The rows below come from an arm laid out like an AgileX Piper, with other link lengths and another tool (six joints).
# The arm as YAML. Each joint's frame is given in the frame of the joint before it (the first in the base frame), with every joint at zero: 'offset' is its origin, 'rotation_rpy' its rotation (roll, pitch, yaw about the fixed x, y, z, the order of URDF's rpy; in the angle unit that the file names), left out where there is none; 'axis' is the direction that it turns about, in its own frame. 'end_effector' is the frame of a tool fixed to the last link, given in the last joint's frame.
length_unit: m
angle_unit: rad
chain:
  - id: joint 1
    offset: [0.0, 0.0, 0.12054]
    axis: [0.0, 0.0, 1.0]
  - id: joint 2
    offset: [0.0, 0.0, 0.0]
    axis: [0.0, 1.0, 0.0]
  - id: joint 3
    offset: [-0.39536, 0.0, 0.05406]
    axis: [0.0, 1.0, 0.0]
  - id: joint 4
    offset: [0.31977, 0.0, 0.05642]
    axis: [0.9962, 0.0, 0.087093]
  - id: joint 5
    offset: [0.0, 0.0, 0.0]
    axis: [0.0, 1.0, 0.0]
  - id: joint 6
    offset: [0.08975, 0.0, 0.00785]
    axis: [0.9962, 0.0, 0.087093]
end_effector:
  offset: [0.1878, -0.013, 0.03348]
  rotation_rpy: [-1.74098, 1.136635, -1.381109]
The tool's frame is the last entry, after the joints.
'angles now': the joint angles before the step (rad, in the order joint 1, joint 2, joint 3, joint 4, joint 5, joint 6). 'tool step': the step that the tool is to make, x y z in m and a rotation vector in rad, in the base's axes. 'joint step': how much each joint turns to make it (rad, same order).
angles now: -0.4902 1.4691 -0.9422 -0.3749 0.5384 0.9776
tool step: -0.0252 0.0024 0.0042 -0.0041 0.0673 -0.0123
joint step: -0.0002 -0.0334 0.0001 -0.0121 0.0937 -0.0181
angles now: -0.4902 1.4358 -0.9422 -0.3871 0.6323 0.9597
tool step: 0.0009 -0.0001 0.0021 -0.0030 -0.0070 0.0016
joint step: -0.0002 -0.0033 0.0000 0.0001 -0.0047 -0.0002
